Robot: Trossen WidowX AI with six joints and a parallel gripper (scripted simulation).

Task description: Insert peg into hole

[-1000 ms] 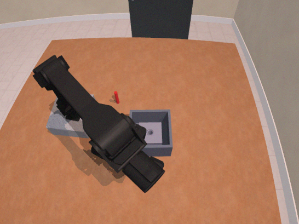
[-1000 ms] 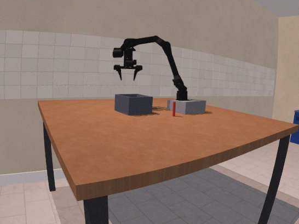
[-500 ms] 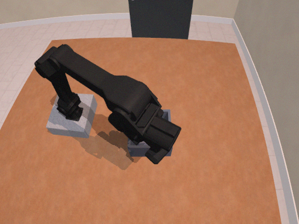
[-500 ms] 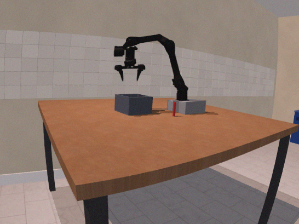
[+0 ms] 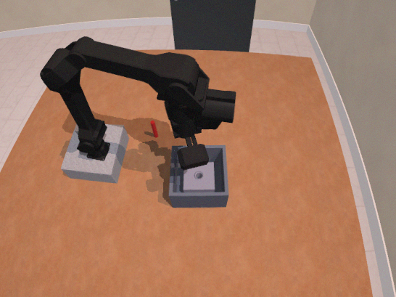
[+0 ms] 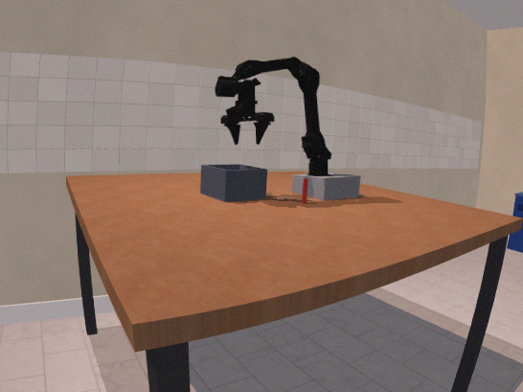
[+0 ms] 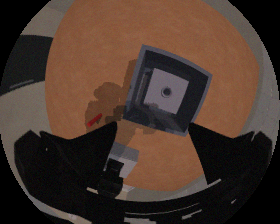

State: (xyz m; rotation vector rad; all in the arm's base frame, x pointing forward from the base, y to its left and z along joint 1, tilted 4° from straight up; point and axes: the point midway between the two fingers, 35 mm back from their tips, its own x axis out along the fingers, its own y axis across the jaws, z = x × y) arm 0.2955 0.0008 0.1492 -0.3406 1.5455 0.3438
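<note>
Now: hand 170 mm above the red peg, 150 mm past it and 140 mm to the right of it. The rest, counted from my hand: pale plate 160 mm below, 30 mm ahead, 20 mm to the right; then box 180 mm below, 30 mm ahead, 20 mm to the right.
</note>
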